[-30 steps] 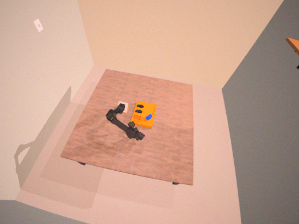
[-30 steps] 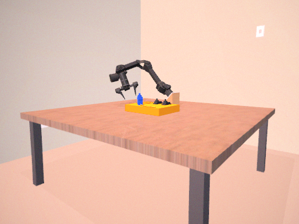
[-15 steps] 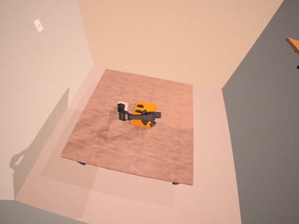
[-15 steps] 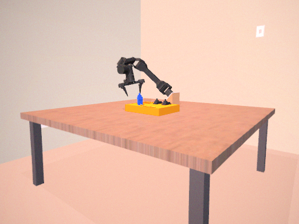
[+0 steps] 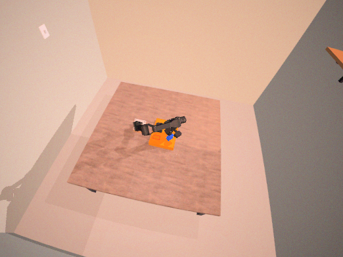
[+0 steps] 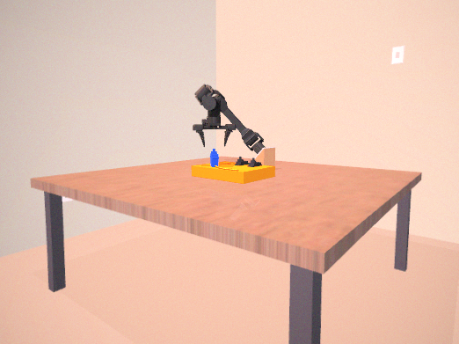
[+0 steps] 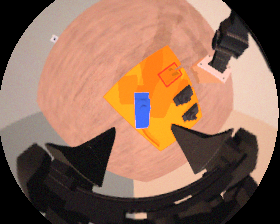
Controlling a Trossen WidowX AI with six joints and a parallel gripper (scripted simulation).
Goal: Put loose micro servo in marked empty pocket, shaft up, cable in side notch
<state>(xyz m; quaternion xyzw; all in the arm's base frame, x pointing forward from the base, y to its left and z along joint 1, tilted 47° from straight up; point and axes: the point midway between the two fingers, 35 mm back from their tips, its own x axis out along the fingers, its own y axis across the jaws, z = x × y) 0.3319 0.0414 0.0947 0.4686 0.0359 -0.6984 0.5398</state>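
Right now my gripper tip is 11 cm above the orange robot deck, 5 cm to the right of it and 3 cm past it.
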